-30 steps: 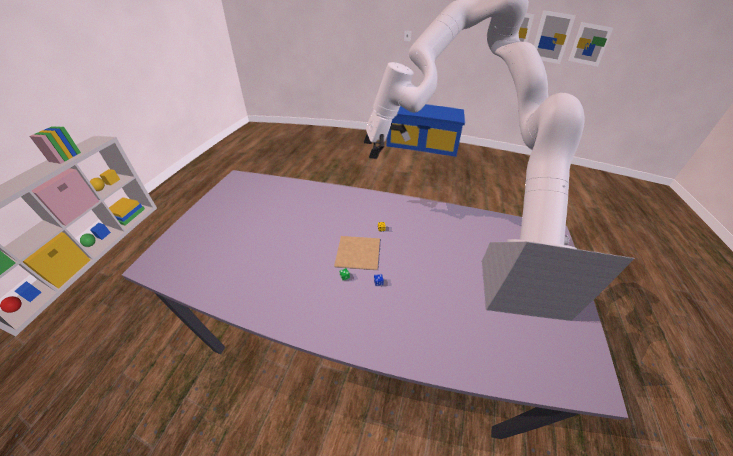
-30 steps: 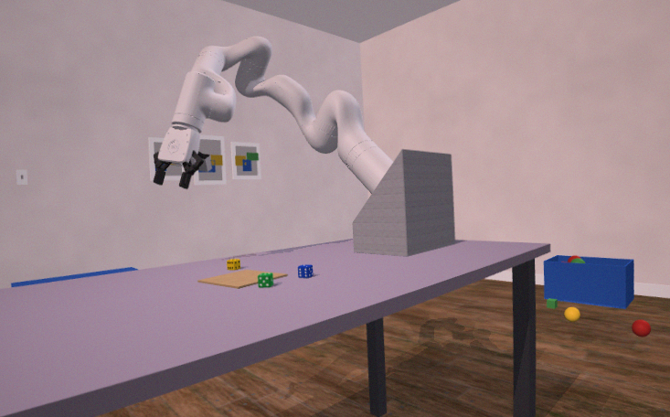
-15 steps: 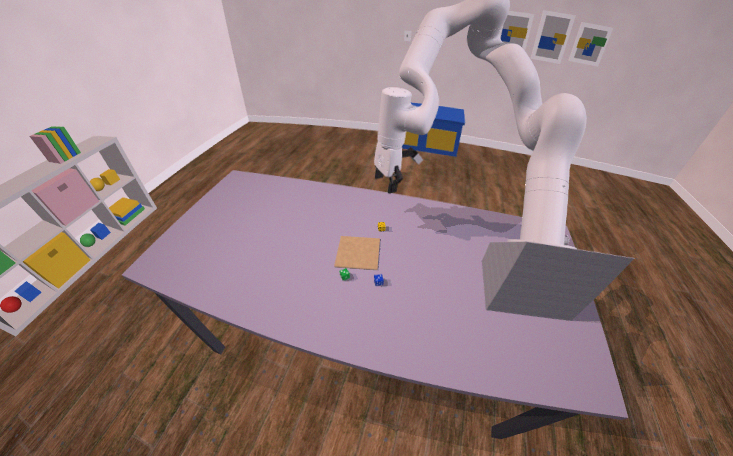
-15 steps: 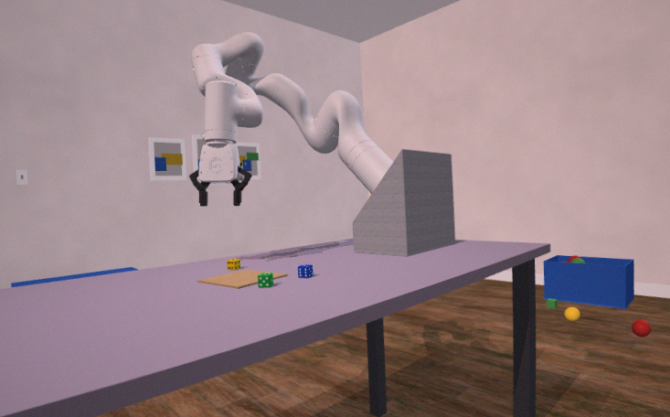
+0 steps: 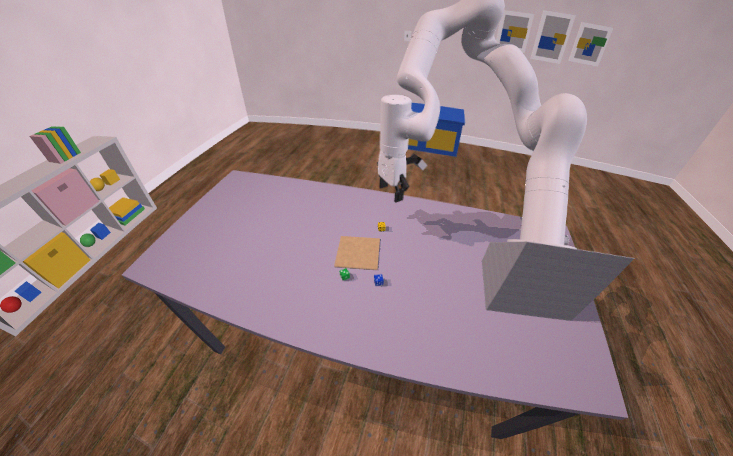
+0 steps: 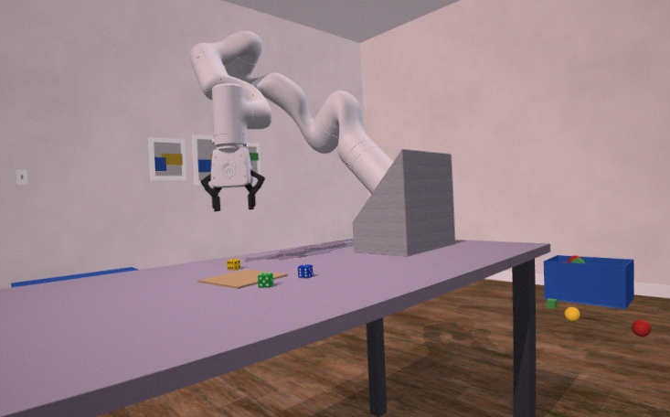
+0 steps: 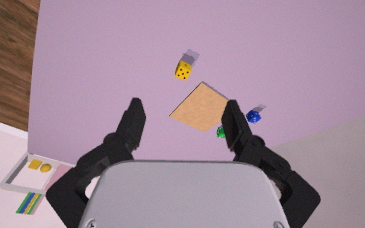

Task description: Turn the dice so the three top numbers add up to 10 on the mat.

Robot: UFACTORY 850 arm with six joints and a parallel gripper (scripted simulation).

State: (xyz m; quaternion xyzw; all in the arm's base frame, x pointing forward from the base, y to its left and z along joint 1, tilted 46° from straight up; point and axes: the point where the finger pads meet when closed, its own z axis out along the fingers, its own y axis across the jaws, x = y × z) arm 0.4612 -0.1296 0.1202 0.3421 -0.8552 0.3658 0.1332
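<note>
My gripper is now 15 cm above the yellow die, 2 cm to the right of it and 2 cm short of it. The rest, counted from my hand: blue die (26 cm to the left, 15 cm below, 2 cm behind); tan mat (16 cm below, 15 cm to the left, 8 cm ahead); green die (26 cm to the left, 15 cm below, 9 cm ahead).
</note>
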